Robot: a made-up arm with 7 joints. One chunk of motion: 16 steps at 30 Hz.
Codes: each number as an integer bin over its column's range. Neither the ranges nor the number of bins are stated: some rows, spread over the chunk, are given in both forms.
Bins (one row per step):
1: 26 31 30 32 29 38
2: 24 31 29 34 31 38
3: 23 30 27 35 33 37
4: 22 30 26 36 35 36
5: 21 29 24 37 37 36
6: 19 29 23 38 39 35
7: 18 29 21 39 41 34
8: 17 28 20 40 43 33
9: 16 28 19 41 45 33
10: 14 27 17 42 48 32
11: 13 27 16 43 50 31
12: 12 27 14 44 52 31
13: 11 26 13 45 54 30
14: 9 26 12 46 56 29
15: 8 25 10 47 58 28
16: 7 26 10 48 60 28
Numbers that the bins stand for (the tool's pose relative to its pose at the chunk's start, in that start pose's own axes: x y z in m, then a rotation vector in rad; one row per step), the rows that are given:
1: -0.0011 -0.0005 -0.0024 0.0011 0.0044 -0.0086
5: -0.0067 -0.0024 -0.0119 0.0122 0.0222 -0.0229
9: -0.0122 -0.0033 -0.0198 0.0211 0.0400 -0.0443
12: -0.0167 -0.0043 -0.0278 0.0278 0.0556 -0.0586
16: -0.0222 -0.0052 -0.0341 0.0367 0.0733 -0.0800
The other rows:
2: -0.0033 -0.0005 -0.0040 0.0056 0.0089 -0.0086
3: -0.0044 -0.0014 -0.0071 0.0078 0.0133 -0.0157
4: -0.0056 -0.0014 -0.0087 0.0100 0.0178 -0.0229
6: -0.0089 -0.0024 -0.0135 0.0144 0.0267 -0.0300
7: -0.0100 -0.0024 -0.0167 0.0167 0.0311 -0.0371
8: -0.0111 -0.0033 -0.0183 0.0189 0.0356 -0.0443
10: -0.0144 -0.0043 -0.0230 0.0233 0.0467 -0.0514
11: -0.0156 -0.0043 -0.0246 0.0256 0.0511 -0.0586
13: -0.0178 -0.0052 -0.0294 0.0300 0.0600 -0.0657
14: -0.0200 -0.0052 -0.0310 0.0322 0.0644 -0.0729
15: -0.0211 -0.0062 -0.0341 0.0344 0.0689 -0.0800

